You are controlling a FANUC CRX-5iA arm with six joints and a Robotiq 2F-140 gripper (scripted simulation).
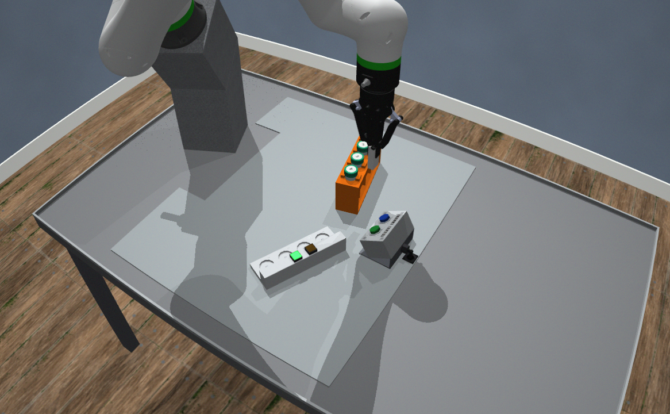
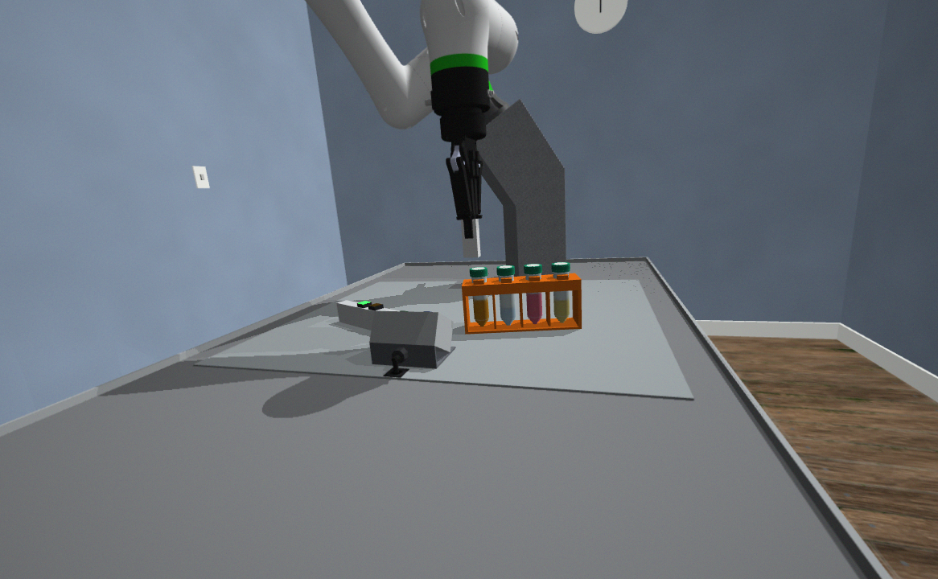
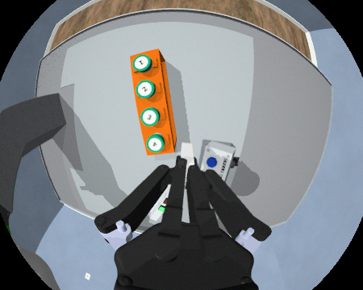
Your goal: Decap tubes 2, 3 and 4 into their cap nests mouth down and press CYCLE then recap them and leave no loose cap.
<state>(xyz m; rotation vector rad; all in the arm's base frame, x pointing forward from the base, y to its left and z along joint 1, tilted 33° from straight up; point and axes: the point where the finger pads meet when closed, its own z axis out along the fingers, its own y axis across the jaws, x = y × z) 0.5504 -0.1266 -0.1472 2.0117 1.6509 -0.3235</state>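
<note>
Now: the green key 5 cm ahead of my hand, 12 cm to the right of it and 12 cm below it. The rest, counted from my hand: grey key box: 7 cm ahead, 10 cm to the right, 13 cm below; tube: 6 cm behind, 1 cm to the left, 14 cm below; blue key: 6 cm ahead, 8 cm to the right, 12 cm below.
</note>
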